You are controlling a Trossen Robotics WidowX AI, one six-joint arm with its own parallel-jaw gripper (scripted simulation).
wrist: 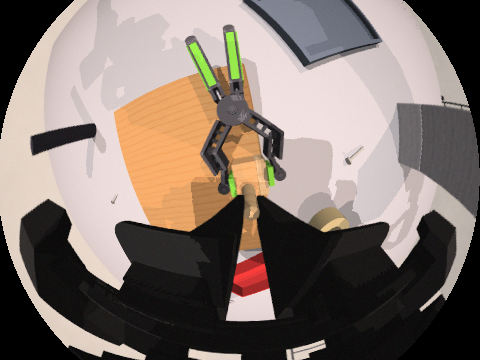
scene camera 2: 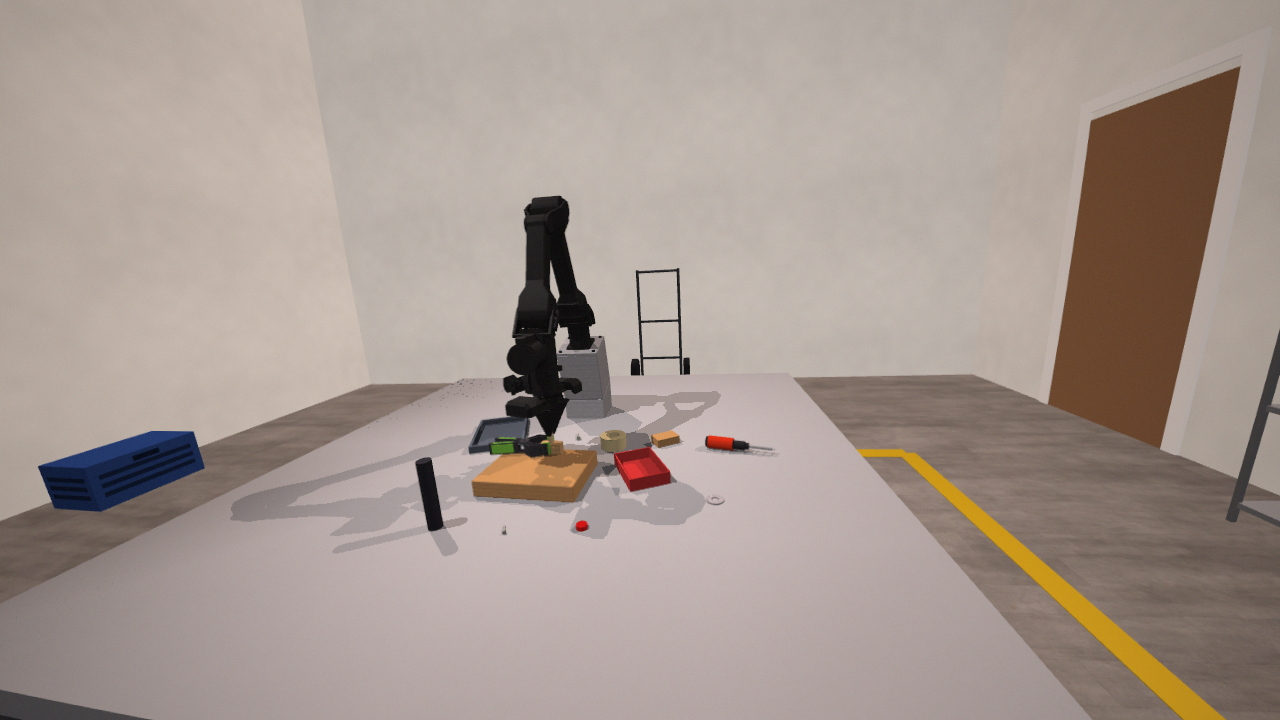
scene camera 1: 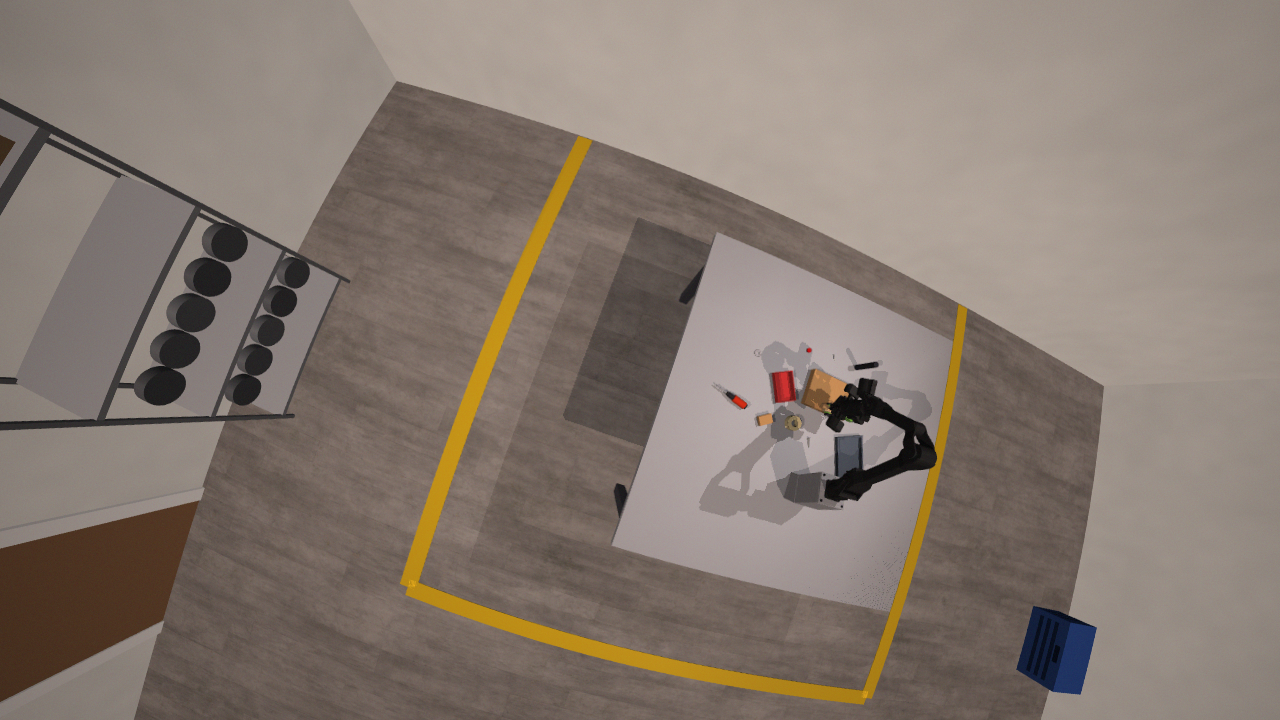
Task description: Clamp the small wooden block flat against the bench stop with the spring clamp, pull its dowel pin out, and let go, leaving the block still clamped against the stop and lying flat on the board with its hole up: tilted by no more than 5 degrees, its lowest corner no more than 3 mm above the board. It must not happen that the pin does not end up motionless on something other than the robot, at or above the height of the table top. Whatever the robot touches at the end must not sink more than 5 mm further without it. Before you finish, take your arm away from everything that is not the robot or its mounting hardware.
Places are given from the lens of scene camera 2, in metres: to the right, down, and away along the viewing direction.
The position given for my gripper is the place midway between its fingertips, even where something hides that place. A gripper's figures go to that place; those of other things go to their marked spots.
my gripper (scene camera 2: 550, 435): -0.19, 0.16, 0.86
red tray (scene camera 2: 641, 468): 0.00, 0.22, 0.84
